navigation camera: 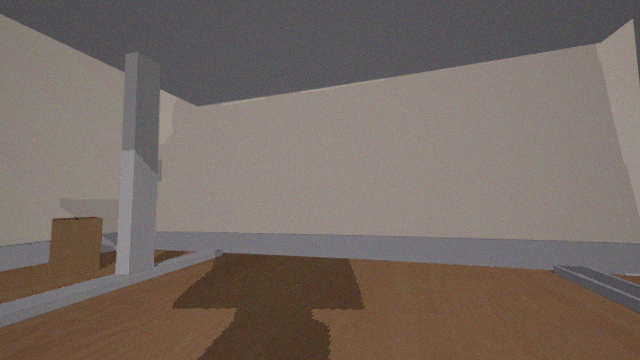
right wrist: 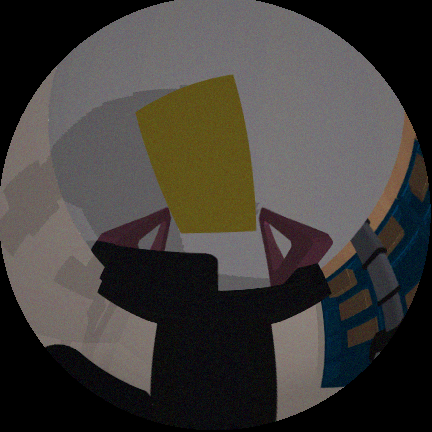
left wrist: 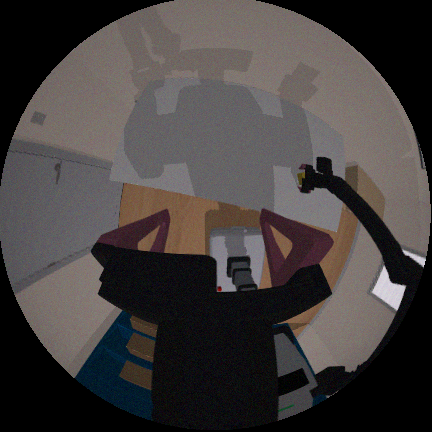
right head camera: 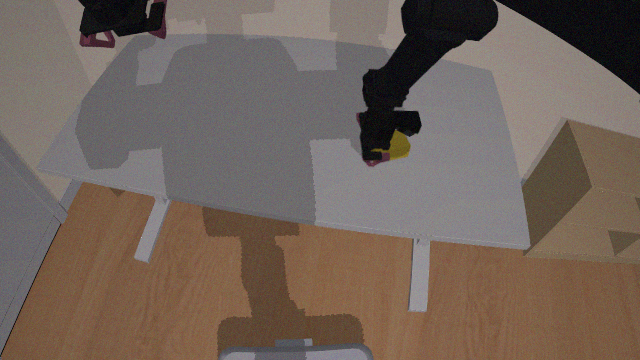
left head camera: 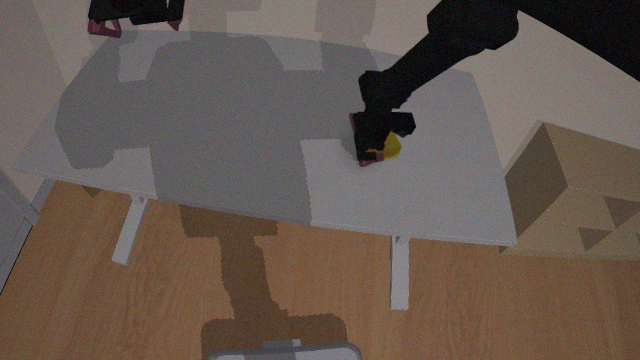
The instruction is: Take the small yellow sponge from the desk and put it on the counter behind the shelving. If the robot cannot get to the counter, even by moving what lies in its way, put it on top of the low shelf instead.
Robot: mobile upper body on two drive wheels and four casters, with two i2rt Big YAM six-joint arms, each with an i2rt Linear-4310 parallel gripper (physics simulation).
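Places are measured from the left arm's base along level axes (x back, y left, z down), in metres.
Pixels of known places: left gripper, fingertip midpoint: (left wrist: pixel 214 213) (right head camera: pixel 138 39) (left head camera: pixel 148 30); right gripper, fingertip midpoint: (right wrist: pixel 214 212) (left wrist: pixel 298 177) (right head camera: pixel 368 150) (left head camera: pixel 359 150).
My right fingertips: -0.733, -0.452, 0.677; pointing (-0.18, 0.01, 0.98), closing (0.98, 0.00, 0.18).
Note:
Behind a point stands the place of what it marks, as x, y, z.
The small yellow sponge (left head camera: pixel 393 146) {-0.717, -0.536, 0.645} (right head camera: pixel 400 145) {-0.719, -0.532, 0.645} (left wrist: pixel 301 178) {-0.725, -0.458, 0.655} (right wrist: pixel 205 160) {-0.732, -0.511, 0.645} is on the desk (left head camera: pixel 450 200) {-0.566, -0.681, 0.690} (right head camera: pixel 465 200) {-0.567, -0.697, 0.690} (left wrist: pixel 225 150) {-0.843, -0.062, 0.690} (right wrist: pixel 325 125) {-0.635, -0.552, 0.690}, partly hidden by the right gripper in the head views. My right gripper (left head camera: pixel 361 141) {-0.733, -0.452, 0.677} (right head camera: pixel 365 140) {-0.733, -0.452, 0.677} (right wrist: pixel 214 212) {-0.733, -0.452, 0.677} is open, low over the desk. In the right wrist view the sponge's near end appears between the fingertips and nearly spans the gap, turned slightly. My left gripper (left head camera: pixel 142 31) {-0.599, -0.005, 0.209} (right head camera: pixel 131 41) {-0.599, -0.005, 0.209} (left wrist: pixel 214 213) {-0.599, -0.005, 0.209} is open and empty, off at the upper left. The counter does not show.
A low wooden shelf unit (left head camera: pixel 595 160) {-0.780, -1.669, 0.800} (right head camera: pixel 610 155) {-0.802, -1.589, 0.800} (left wrist: pixel 370 185) {-0.846, -1.830, 0.800} stands just right of the desk. A grey door (left wrist: pixel 55 200) {-0.656, 1.114, 0.511} is at the left. The navigation camera shows a desk leg (navigation camera: pixel 137 210) {-1.059, 0.381, 1.201} and a brown box (navigation camera: pixel 75 247) {-1.149, 0.661, 1.322} under the desk, with a wall behind.

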